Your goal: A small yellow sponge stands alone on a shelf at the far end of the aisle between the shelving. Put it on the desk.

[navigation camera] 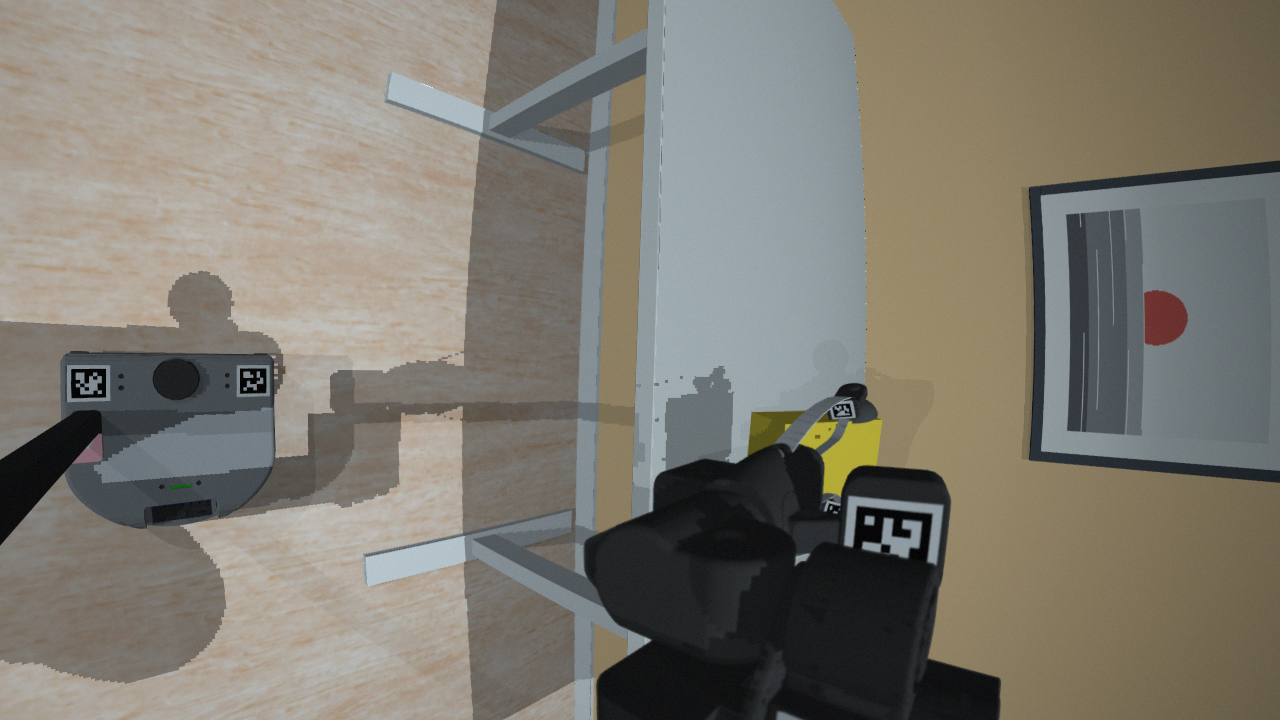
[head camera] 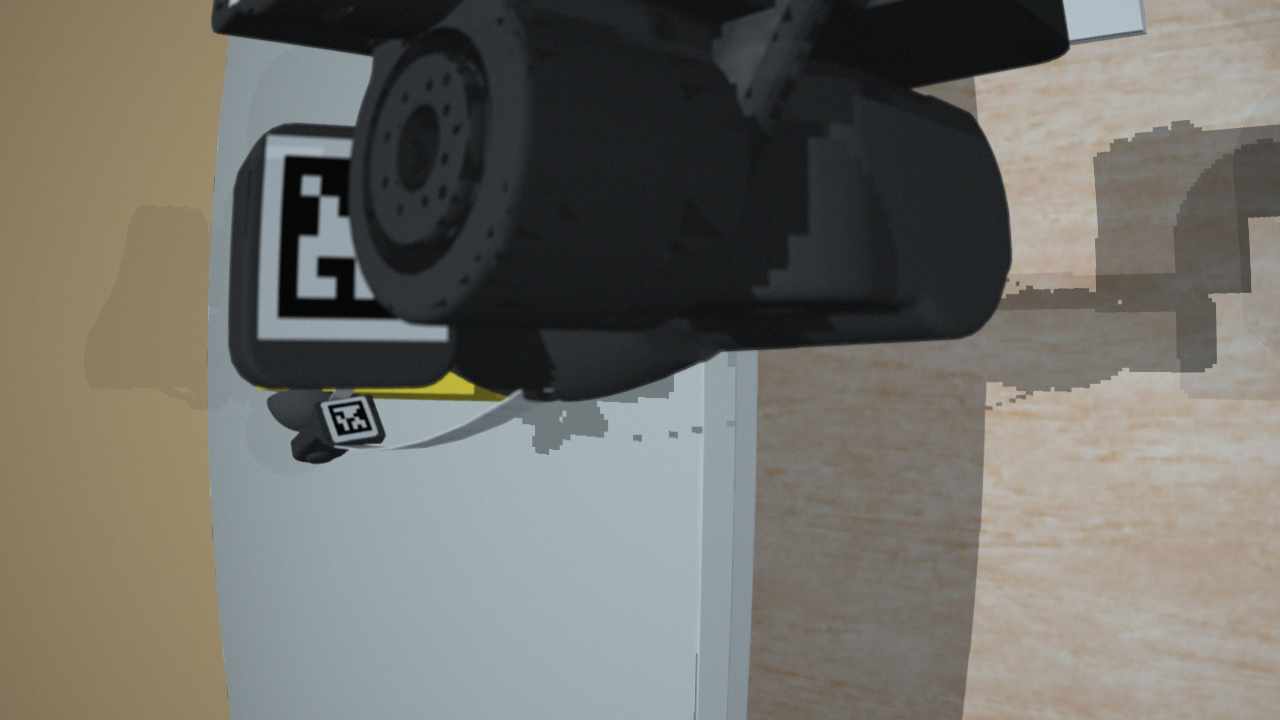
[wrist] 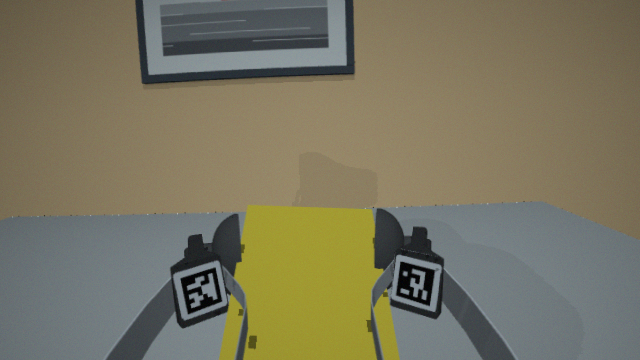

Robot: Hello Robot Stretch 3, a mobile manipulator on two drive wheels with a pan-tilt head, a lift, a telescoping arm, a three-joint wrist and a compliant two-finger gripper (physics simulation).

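Where they show: gripper, fingertip midpoint: (navigation camera: 856,450) (wrist: 309,239); robot's base at its link origin: (navigation camera: 176,376).
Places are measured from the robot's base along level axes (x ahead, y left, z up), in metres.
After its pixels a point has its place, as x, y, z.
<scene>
The yellow sponge (head camera: 452,385) {0.009, -0.332, 1.105} (navigation camera: 854,454) {-0.016, -0.389, 1.135} (wrist: 307,300) {-0.018, -0.368, 1.122} is between the two fingertips of my gripper (navigation camera: 841,450) {-0.019, -0.421, 1.128} (wrist: 309,239) {-0.019, -0.421, 1.128}, which is shut on it. Both rubber tips press against its sides in the wrist view. The sponge points toward the wall over the desk, a long pale grey top (head camera: 501,582) {0.131, -0.529, 0.950} (navigation camera: 760,179) {0.302, -0.587, 0.950} (wrist: 90,265) {0.384, -0.794, 0.950}. In the head view the wrist hides most of the sponge and one fingertip. The height of the sponge above the desk top is hard to judge.
A tan wall (head camera: 98,537) {0.186, -1.151, 1.091} (navigation camera: 948,89) {0.677, -1.162, 1.154} (wrist: 475,125) {-0.457, -1.136, 1.160} stands along the desk's far edge, with a framed picture (navigation camera: 1035,322) {0.140, -1.127, 1.300} (wrist: 245,73) {0.142, -1.127, 1.308} on it. The desk's slanted grey legs (navigation camera: 572,85) {0.716, -0.724, 0.391} (navigation camera: 537,573) {-0.477, -0.697, 0.329} reach the wood floor (head camera: 1118,537) {0.237, -0.465, 0.000} (navigation camera: 268,134) {0.545, -0.148, 0.000}. My base (navigation camera: 187,429) {-0.087, -0.016, 0.160} stands on the floor in front.
</scene>
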